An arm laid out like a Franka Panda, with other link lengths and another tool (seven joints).
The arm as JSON. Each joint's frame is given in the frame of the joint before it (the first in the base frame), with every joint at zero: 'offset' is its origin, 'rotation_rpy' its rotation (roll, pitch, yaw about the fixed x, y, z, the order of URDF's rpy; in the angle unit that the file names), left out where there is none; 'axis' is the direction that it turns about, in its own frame. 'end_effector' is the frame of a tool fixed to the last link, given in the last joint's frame.
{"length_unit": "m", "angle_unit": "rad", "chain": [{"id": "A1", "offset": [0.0, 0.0, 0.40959], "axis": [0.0, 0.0, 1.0]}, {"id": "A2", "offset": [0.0, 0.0, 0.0], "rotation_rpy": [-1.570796, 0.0, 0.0], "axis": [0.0, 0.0, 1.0]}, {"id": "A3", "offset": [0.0, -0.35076, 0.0], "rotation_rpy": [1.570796, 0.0, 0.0], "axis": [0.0, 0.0, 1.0]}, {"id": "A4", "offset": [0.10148, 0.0, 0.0], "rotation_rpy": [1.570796, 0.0, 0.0], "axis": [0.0, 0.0, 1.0]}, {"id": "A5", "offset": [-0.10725, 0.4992, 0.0], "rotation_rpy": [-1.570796, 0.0, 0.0], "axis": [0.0, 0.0, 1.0]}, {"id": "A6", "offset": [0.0, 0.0, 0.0], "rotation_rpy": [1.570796, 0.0, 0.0], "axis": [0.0, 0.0, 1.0]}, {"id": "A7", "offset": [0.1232, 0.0, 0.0], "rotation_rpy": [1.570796, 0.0, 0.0], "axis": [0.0, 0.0, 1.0]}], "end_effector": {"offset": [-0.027, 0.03, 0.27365], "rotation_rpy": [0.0, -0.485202, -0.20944]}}
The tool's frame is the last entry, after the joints.
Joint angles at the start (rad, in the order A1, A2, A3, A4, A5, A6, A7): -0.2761 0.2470 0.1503 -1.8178 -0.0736 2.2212 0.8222
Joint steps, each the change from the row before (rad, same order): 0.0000 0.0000 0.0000 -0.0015 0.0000 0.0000 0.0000; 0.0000 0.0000 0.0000 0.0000 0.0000 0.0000 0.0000; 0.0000 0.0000 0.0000 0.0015 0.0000 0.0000 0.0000; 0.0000 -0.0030 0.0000 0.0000 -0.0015 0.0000 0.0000; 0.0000 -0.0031 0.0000 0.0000 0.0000 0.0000 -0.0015; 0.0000 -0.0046 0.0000 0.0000 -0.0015 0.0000 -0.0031; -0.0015 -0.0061 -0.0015 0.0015 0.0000 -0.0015 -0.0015; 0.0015 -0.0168 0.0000 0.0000 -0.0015 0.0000 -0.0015; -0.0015 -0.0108 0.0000 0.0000 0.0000 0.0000 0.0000; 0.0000 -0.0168 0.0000 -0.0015 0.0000 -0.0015 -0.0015; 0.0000 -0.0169 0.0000 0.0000 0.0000 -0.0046 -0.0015; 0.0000 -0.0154 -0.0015 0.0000 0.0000 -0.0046 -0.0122; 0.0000 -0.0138 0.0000 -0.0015 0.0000 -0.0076 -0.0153; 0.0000 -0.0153 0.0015 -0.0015 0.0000 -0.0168 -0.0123; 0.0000 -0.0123 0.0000 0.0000 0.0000 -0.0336 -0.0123; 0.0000 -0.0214 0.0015 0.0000 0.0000 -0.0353 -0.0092
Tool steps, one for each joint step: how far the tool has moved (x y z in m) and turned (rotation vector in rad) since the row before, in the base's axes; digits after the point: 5 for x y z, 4 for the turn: -0.00059 0.00011 -0.00092 0.0002 0.0015 0.0001; 0.00000 0.00000 0.00000 0.0000 0.0000 0.0000; 0.00059 -0.00011 0.00092 -0.0002 -0.0015 -0.0001; 0.00021 -0.00032 0.00239 -0.0021 -0.0027 0.0007; 0.00023 -0.00013 0.00246 -0.0011 -0.0029 0.0015; 0.00030 -0.00047 0.00366 -0.0031 -0.0041 0.0038; 0.00025 -0.00262 0.00555 -0.0023 -0.0057 -0.0016; 0.00114 0.00060 0.01336 -0.0062 -0.0159 0.0036; 0.00035 -0.00134 0.00859 -0.0030 -0.0104 -0.0015; -0.00027 -0.00012 0.01221 -0.0046 -0.0131 0.0014; -0.00070 -0.00010 0.01279 -0.0045 -0.0116 0.0013; -0.00112 -0.00165 0.01158 -0.0067 -0.0093 0.0102; -0.00233 -0.00041 0.00891 -0.0064 -0.0031 0.0145; -0.00451 0.00106 0.00871 -0.0050 0.0043 0.0125; -0.00844 0.00012 0.00487 -0.0027 0.0225 0.0101; -0.00903 0.00150 0.01174 -0.0040 0.0152 0.0084
